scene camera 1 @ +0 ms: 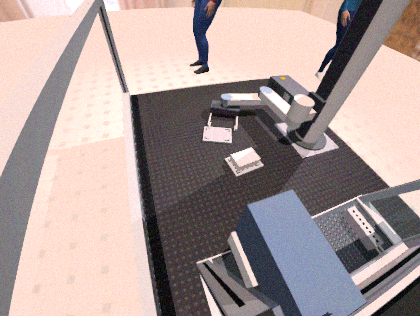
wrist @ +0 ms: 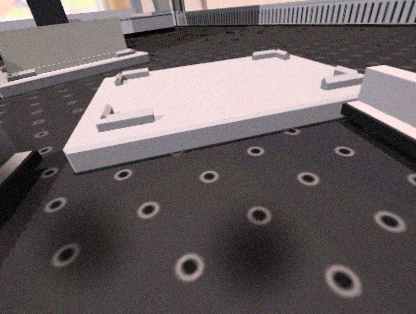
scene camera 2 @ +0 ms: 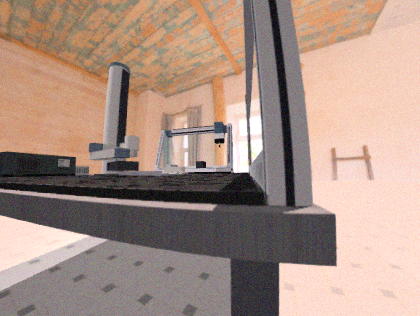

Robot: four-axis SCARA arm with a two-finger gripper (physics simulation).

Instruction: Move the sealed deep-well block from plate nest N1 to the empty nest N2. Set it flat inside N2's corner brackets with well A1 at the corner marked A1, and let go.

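Frame: origin at the arm's base, x ahead, y right, z down, level; millimetres.
Seen in the pictures: gripper, fingertip midpoint: (scene camera 1: pixel 222 128) (wrist: pixel 196 113) (scene camera 2: pixel 153 172); arm's base, origin of the base link: (scene camera 1: pixel 305 137).
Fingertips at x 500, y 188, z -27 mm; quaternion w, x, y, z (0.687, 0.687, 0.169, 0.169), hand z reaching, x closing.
Offsets run from my fingertips to a thing's middle. "pt": to the spot under its first point. Level surfaces: height alone.
The pale block @[dx -14, dy -270, dz -18 mm] (scene camera 1: pixel 246 157) (wrist: pixel 65 45) sits on one nest plate @[dx -14, dy -270, dz +6 mm] (scene camera 1: pixel 241 171) (wrist: pixel 75 76). The other nest plate @[dx +44, dy -39, dz +6 mm] (scene camera 1: pixel 217 134) (wrist: pixel 210 95) is bare, with four raised corner brackets. I cannot read a nest label or an A1 mark. My gripper (scene camera 1: pixel 223 125) (wrist: pixel 196 113) is open with nothing between its fingers. It is low over the dark deck at one long edge of the bare plate, its fingers pointing toward it. In the wrist view the right finger overlaps the plate's right end, and the left finger is left of the plate's near corner. Details in scene camera 2 are too small to tell.
The arm's column (scene camera 1: pixel 317 120) (scene camera 2: pixel 115 115) stands beside the two nests. A dark grey box @[pt dx -577, dy +195, dz -100 mm] (scene camera 1: pixel 287 86) is behind the arm. A large blue box-shaped unit @[pt dx +237, dy -727, dz -473 mm] (scene camera 1: pixel 300 245) and a perforated tray @[dz -34 mm] (scene camera 1: pixel 336 232) are at the front. A gantry (scene camera 2: pixel 195 131) shows in scene camera 2.
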